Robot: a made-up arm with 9 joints. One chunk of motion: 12 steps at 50 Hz.
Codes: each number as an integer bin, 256 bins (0 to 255) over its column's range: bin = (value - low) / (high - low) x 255, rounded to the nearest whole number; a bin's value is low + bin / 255 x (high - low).
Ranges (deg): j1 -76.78..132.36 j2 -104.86..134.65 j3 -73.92..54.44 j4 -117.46..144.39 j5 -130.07..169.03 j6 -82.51..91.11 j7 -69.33..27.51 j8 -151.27..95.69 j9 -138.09..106
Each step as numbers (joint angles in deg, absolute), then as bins.
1 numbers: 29.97 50.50 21.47 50.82 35.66 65.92 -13.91 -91.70 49.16
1 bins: 130 165 190 164 141 218 146 62 196
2 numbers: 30.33 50.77 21.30 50.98 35.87 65.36 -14.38 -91.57 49.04
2 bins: 131 166 189 164 141 217 145 62 195
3 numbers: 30.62 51.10 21.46 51.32 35.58 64.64 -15.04 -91.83 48.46
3 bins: 131 166 189 164 141 216 143 61 195
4 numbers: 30.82 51.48 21.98 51.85 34.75 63.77 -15.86 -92.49 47.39
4 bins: 131 166 191 165 141 215 141 61 194
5 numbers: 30.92 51.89 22.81 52.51 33.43 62.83 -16.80 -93.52 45.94
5 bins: 131 167 192 166 139 213 138 60 192
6 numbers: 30.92 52.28 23.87 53.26 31.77 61.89 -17.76 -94.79 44.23
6 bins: 131 167 194 166 138 212 136 58 190
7 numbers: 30.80 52.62 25.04 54.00 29.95 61.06 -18.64 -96.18 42.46
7 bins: 131 168 197 167 136 211 133 57 189
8 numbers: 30.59 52.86 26.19 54.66 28.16 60.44 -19.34 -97.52 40.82
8 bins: 131 168 199 168 135 210 132 55 187
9 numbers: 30.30 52.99 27.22 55.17 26.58 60.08 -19.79 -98.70 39.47
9 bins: 131 168 201 168 134 209 130 54 185
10 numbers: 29.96 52.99 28.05 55.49 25.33 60.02 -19.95 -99.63 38.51
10 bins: 130 168 203 168 132 209 130 53 184
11 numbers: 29.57 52.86 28.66 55.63 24.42 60.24 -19.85 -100.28 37.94
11 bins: 130 168 204 169 132 210 130 53 184
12 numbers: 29.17 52.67 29.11 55.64 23.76 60.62 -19.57 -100.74 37.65
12 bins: 129 168 205 169 131 210 131 52 184
